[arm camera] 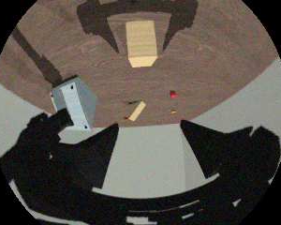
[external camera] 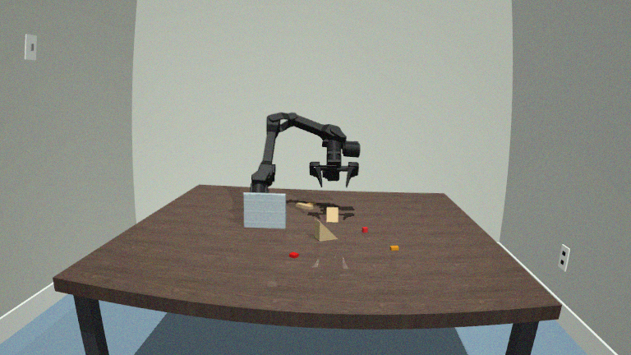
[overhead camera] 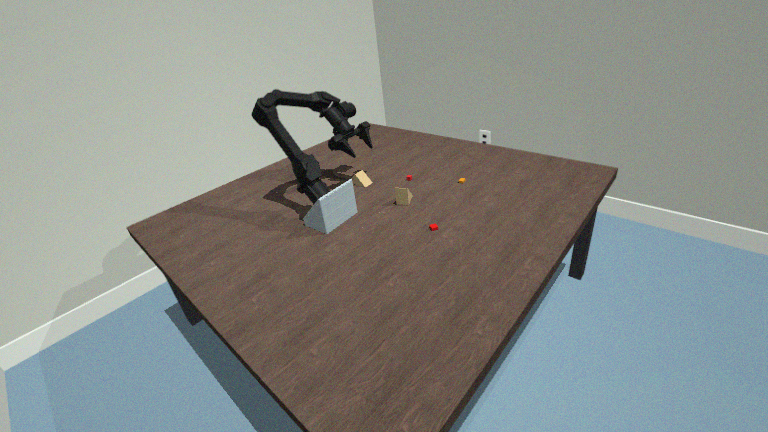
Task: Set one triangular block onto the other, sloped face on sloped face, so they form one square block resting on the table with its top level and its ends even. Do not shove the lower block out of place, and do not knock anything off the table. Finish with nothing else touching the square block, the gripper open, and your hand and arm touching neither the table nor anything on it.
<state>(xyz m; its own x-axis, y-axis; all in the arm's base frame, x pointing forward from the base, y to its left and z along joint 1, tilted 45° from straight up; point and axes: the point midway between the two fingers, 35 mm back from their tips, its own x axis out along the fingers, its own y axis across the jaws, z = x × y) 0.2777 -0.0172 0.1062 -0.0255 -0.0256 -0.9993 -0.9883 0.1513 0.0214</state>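
Right now the triangular wooden block is 110 mm below my gripper tip and 40 mm to the left of it. Also, from my gripper tip: small orange cube: 320 mm to the right, 150 mm ahead, 130 mm below; then flat tan piece: 210 mm to the left, 130 mm below, 90 mm behind.
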